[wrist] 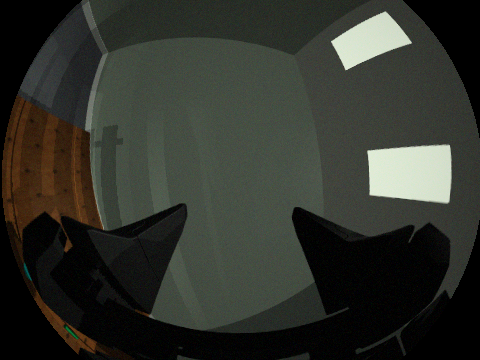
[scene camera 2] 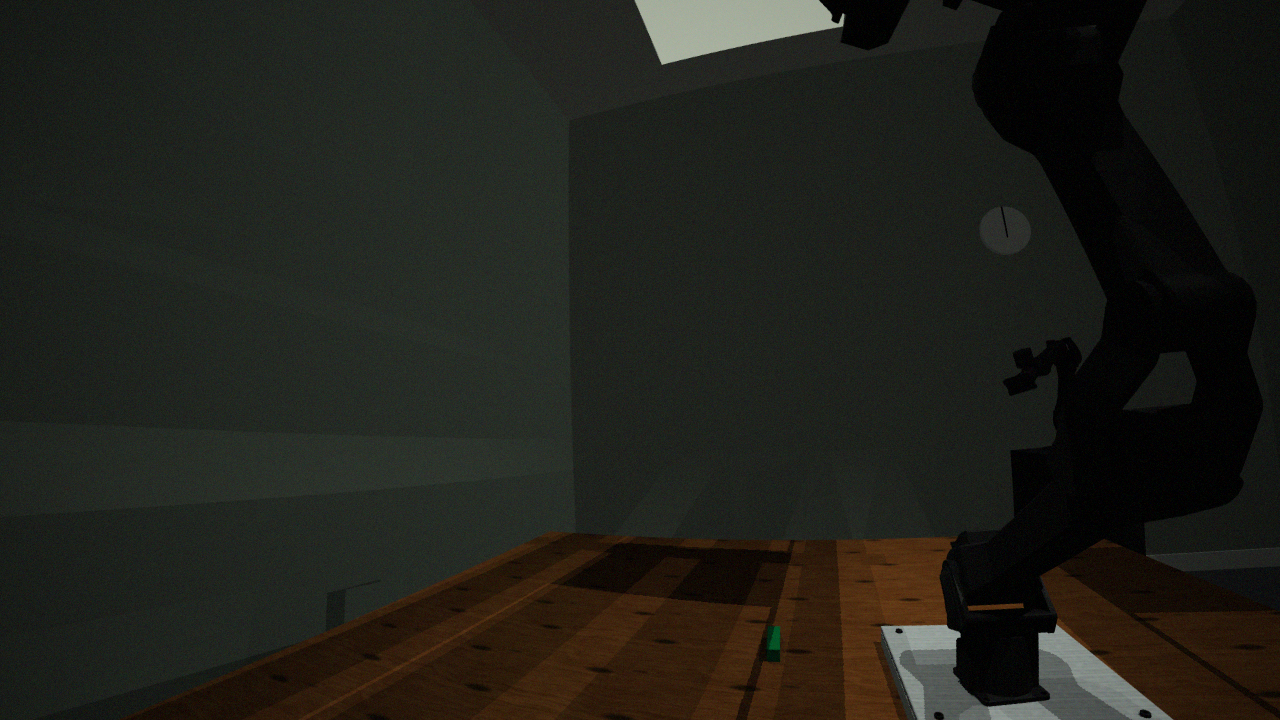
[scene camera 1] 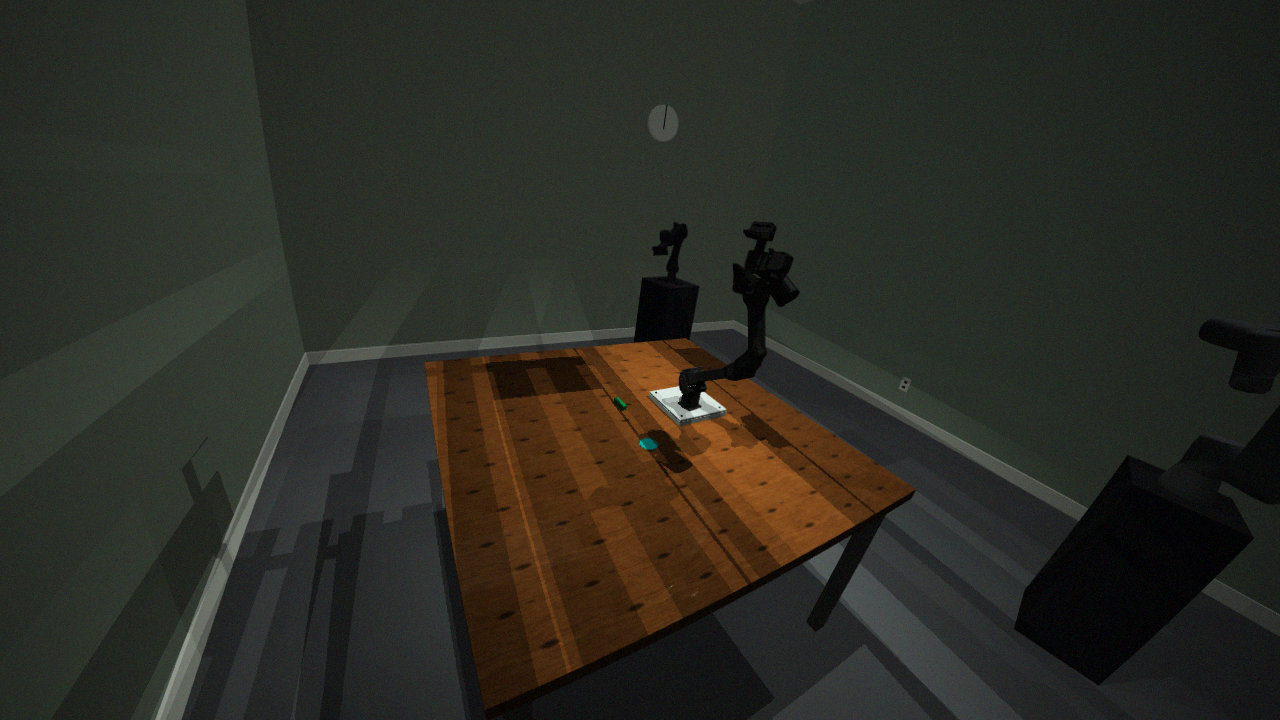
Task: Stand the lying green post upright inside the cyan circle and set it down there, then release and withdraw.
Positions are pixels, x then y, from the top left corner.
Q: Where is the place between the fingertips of my gripper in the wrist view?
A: At 240, 212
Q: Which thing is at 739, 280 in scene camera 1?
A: My gripper.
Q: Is my gripper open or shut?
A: Open.
